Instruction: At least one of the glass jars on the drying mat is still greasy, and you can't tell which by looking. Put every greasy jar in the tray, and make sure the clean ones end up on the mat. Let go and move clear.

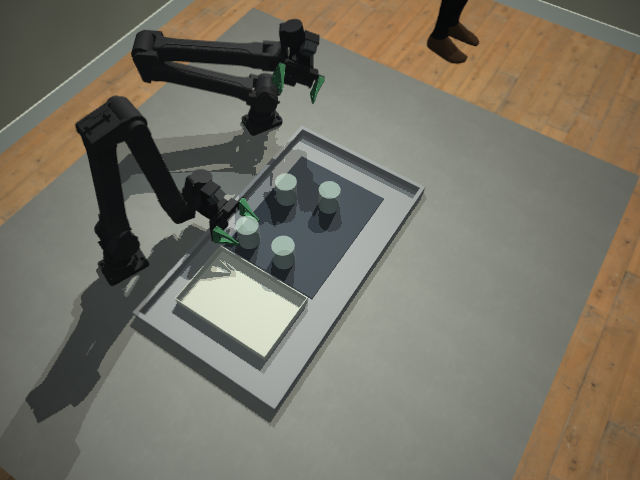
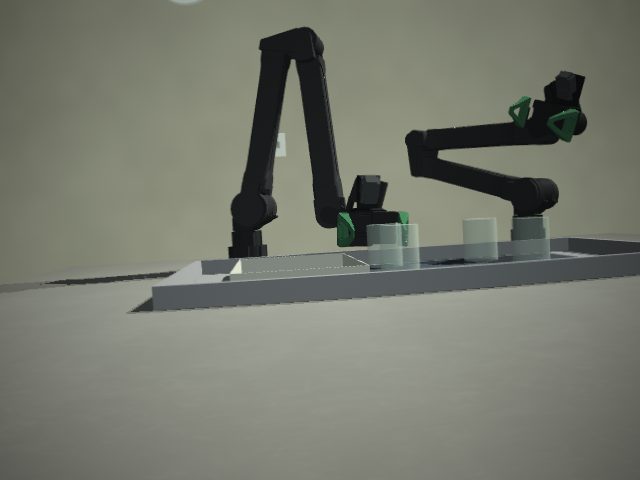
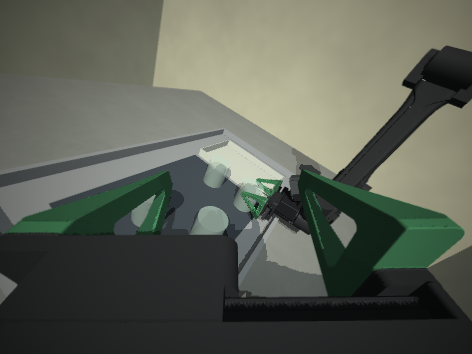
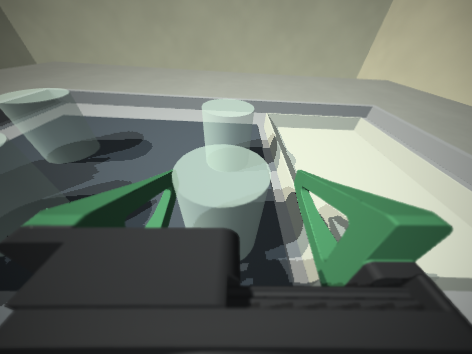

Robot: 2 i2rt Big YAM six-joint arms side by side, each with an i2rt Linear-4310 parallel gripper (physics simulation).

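Places are measured from the left arm's base along level axes (x right, y ahead, z up), in metres.
Pixels of known places: left gripper, fingertip midpoint: point(image 1: 297, 97) point(image 2: 528, 115) point(image 3: 235, 177); right gripper, fingertip midpoint: point(image 1: 248, 232) point(image 2: 379, 233) point(image 3: 249, 186) point(image 4: 236, 176); left arm's base, origin of the base link: point(image 1: 262, 121); right arm's base, origin of the base link: point(image 1: 124, 265).
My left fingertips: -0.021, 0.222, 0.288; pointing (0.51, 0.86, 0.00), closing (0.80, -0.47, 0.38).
Note:
For each thing: its top centre in the pictures, then the offset to it from my left fingertips, as dx, dy, dz. Level surfaces: height alone.
- dark drying mat, its level: dz -0.283
- second jar, middle of its top: point(image 4: 228, 106) point(image 2: 398, 225) point(image 1: 282, 245) point(image 3: 220, 161) +0.215, +0.293, -0.204
- cream tray, middle of its top: point(image 2: 295, 261) point(image 4: 352, 156) point(image 1: 241, 297) point(image 3: 245, 163) +0.378, +0.355, -0.256
Several pale green glass jars stand upright on the dark drying mat point(image 1: 336, 232) and look alike. The jar nearest the right arm point(image 1: 247, 238) point(image 3: 248, 198) point(image 4: 220, 182) is at the mat's edge near the tray. A second jar point(image 1: 282, 252) point(image 3: 216, 175) point(image 4: 228, 127) stands beyond it, and two more point(image 1: 285, 189) point(image 1: 329, 197) stand farther up the mat. The cream tray point(image 1: 242, 304) point(image 4: 390, 195) holds no jar. My right gripper point(image 1: 248, 231) point(image 4: 236, 176) is open and low, its fingertips at either side of the nearest jar, closer on one side. My left gripper point(image 1: 297, 97) point(image 3: 235, 177) is open, empty and high, away from the jars.
A shallow grey work tray with raised walls point(image 1: 361, 161) point(image 2: 330, 290) surrounds the mat and the cream tray. The cream tray's low wall runs close beside the two nearer jars. A person's feet point(image 1: 447, 49) show on the wooden floor at the top.

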